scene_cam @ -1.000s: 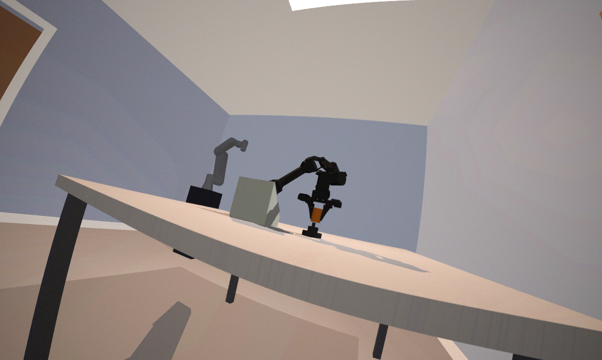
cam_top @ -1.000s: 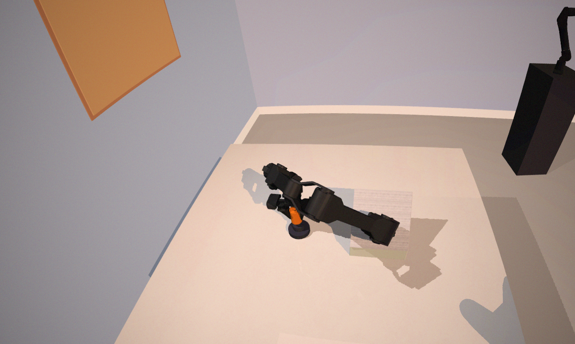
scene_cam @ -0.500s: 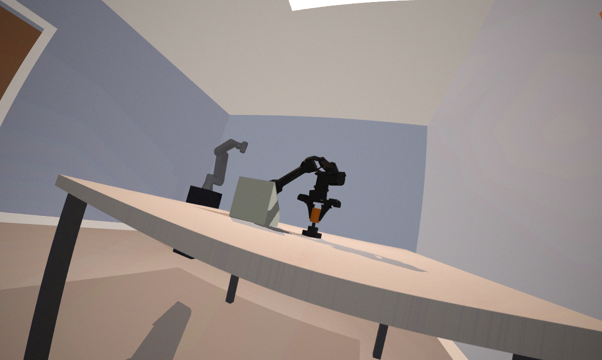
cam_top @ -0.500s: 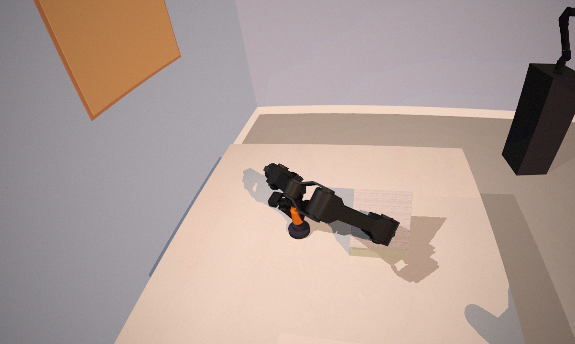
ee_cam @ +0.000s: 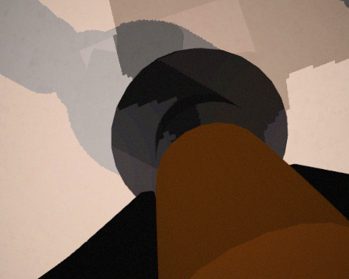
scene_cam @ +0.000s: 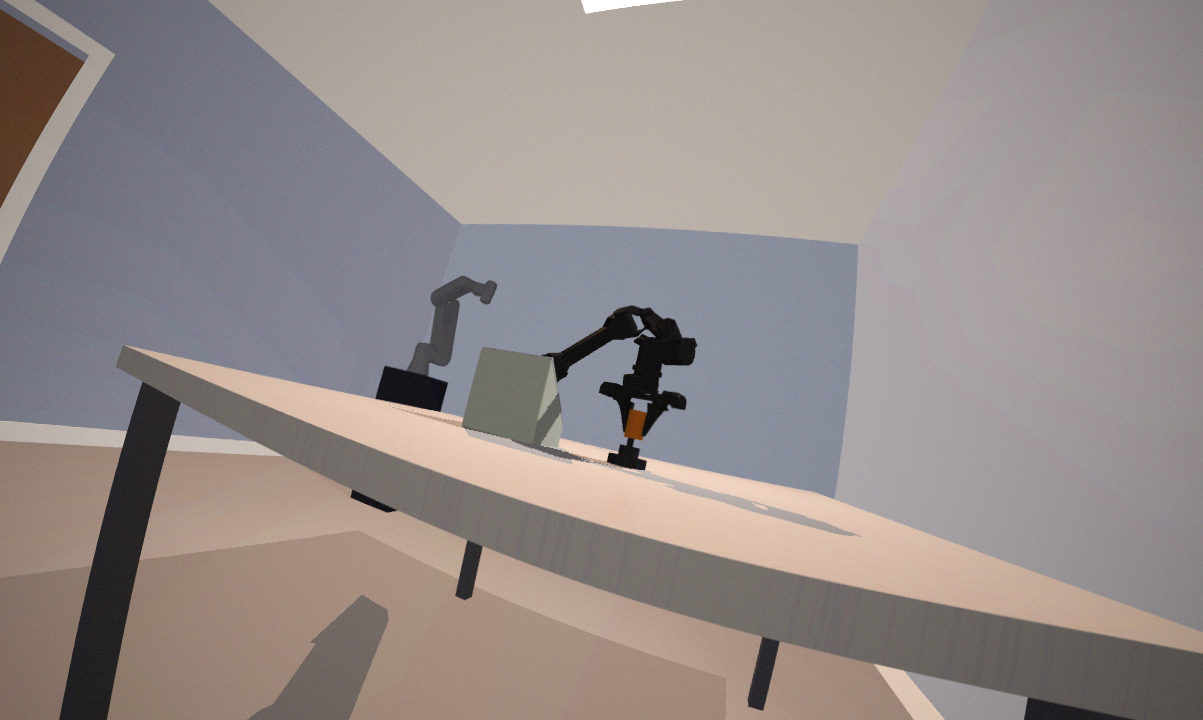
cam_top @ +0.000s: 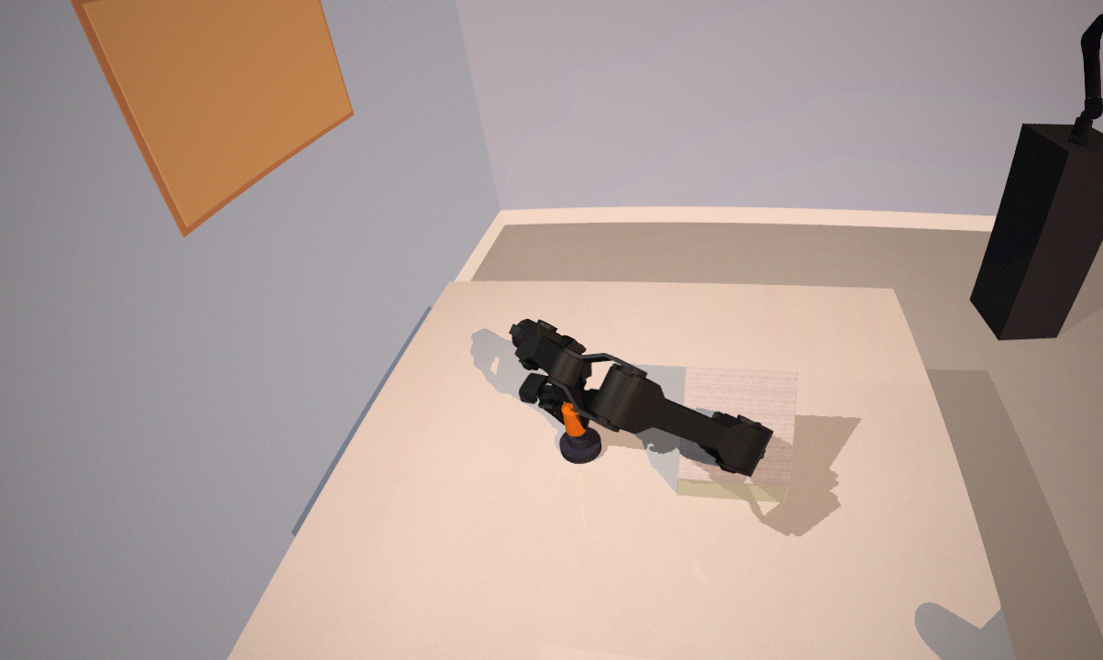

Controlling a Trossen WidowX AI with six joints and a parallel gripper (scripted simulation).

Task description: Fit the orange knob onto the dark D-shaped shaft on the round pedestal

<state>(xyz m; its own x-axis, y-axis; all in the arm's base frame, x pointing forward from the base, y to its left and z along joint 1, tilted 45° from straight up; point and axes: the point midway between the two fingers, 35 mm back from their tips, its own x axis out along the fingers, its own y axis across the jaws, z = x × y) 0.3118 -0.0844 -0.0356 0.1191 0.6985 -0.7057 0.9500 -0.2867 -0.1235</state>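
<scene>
The pedestal is 4 cm below my gripper tip. The rest, counted from my gripper tip: orange knob: 2 cm above.
</scene>
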